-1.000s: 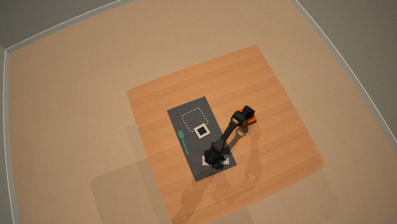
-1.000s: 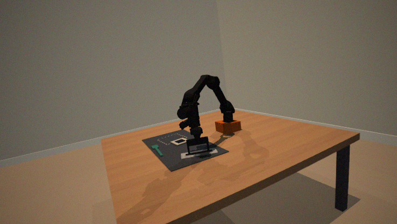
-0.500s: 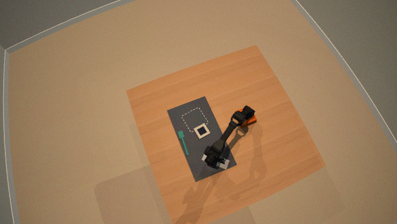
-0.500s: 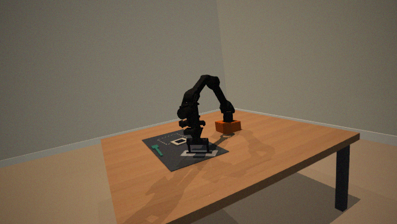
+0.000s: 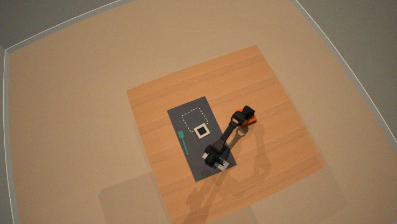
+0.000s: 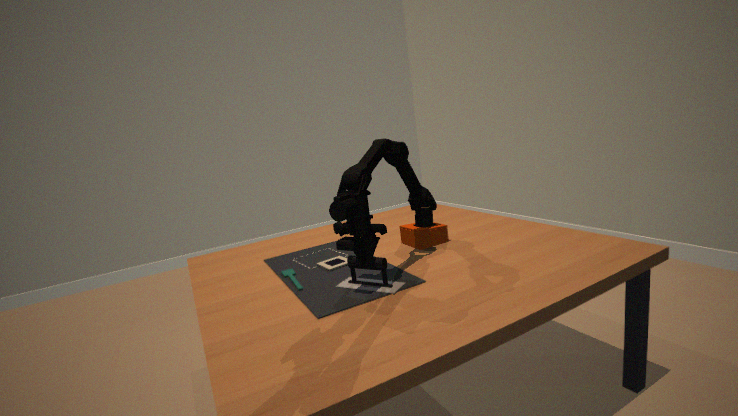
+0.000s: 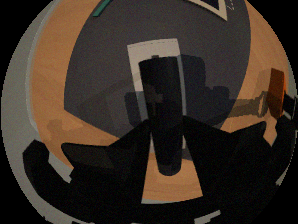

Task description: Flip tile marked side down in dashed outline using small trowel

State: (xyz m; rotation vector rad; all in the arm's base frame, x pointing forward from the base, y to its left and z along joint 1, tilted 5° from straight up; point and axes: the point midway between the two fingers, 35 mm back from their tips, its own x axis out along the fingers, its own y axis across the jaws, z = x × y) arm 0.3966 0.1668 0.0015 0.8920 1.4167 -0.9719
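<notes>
The grey trowel lies 30 mm below my gripper tip, 20 mm to the right of it and 10 mm ahead of it. Round my gripper tip: tile 260 mm to the right, 60 mm below, 30 mm behind; dark mat 220 mm to the right, 90 mm below.
</notes>
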